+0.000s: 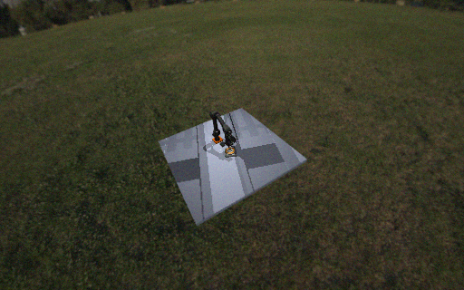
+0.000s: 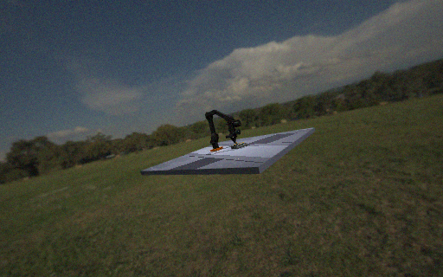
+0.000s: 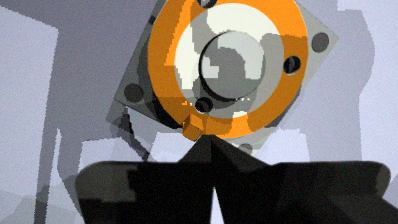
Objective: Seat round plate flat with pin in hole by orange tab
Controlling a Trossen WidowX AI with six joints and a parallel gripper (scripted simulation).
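Now: the round plate 3 cm ahead of my gripper tip. Round my gripper tip: square grey base (5 cm ahead, 2 cm below, 1 cm to the right).
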